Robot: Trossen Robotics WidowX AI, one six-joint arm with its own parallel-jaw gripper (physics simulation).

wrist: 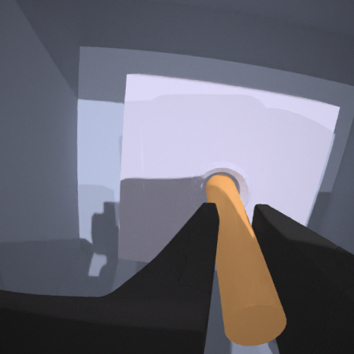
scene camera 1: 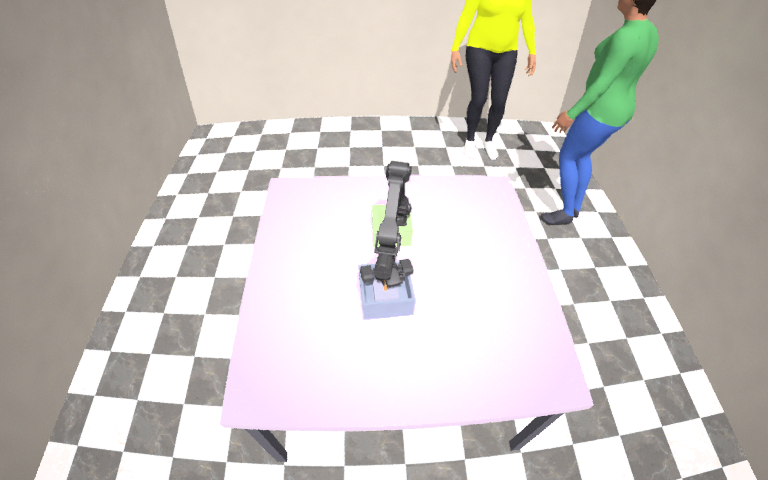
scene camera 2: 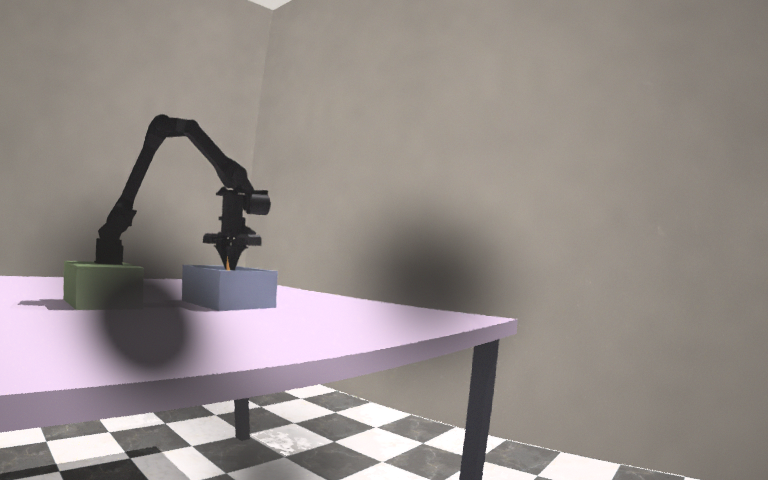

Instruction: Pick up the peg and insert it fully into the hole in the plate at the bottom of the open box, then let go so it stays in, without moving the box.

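The orange round peg is held between the two black fingers of my gripper, which is shut on it. The fingertips are inside the open blue-grey box. In the wrist view the pale square plate lies on the box bottom. The peg's far end is at the mouth of the hole, with the raised ring showing around its top and sides. How deep the end reaches cannot be told. Much of the peg stands above the plate.
The box stands on the pink table. The arm's base is on a green block behind the box. Box walls surround the fingers. Two people, in yellow and green tops, stand beyond the table.
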